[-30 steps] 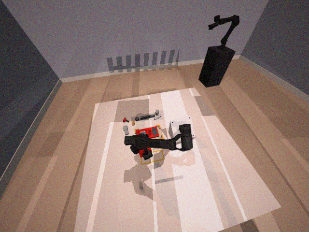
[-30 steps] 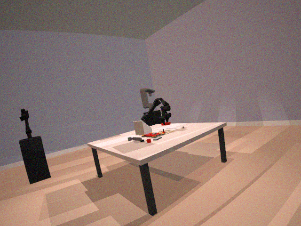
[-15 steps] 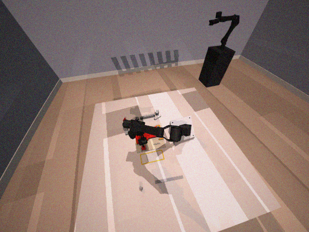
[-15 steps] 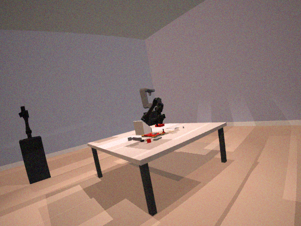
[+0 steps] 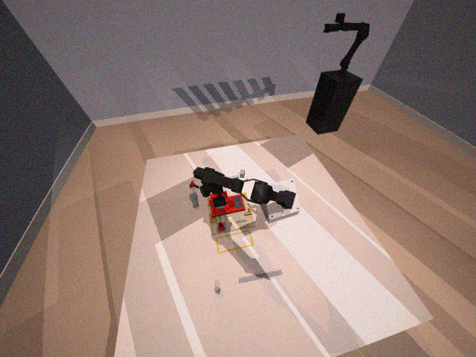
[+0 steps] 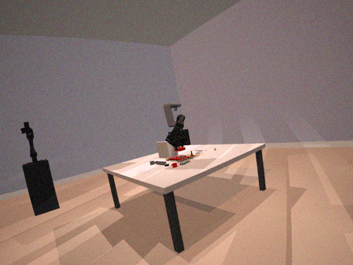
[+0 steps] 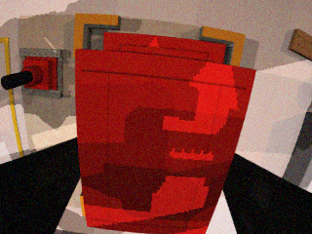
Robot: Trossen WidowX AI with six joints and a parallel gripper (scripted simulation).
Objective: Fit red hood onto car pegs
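The grey engine block is 8 cm below my gripper tip. The rest, counted from my gripper tip: grey strip (41 cm to the left, 10 cm below, 10 cm behind); then red hood (1 cm above).
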